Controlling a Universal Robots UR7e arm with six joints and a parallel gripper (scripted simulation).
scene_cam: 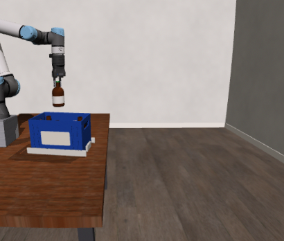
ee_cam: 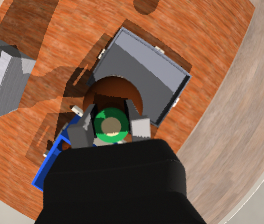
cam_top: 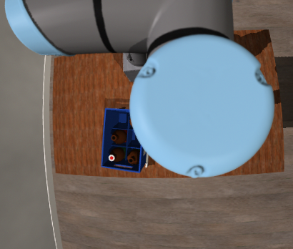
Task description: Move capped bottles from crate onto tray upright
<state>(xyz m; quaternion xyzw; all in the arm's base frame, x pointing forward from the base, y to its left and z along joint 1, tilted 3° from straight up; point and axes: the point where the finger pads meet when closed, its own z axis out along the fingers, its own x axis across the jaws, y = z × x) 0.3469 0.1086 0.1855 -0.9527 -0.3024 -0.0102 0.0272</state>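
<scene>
Now: the green-capped bottle 6 cm below my hand. Round my hand: brown bottle 24 cm below, 21 cm to the right, 16 cm ahead; then blue crate 24 cm to the right, 24 cm below, 6 cm ahead; then dark grey tray 31 cm below, 6 cm ahead, 5 cm to the left.
</scene>
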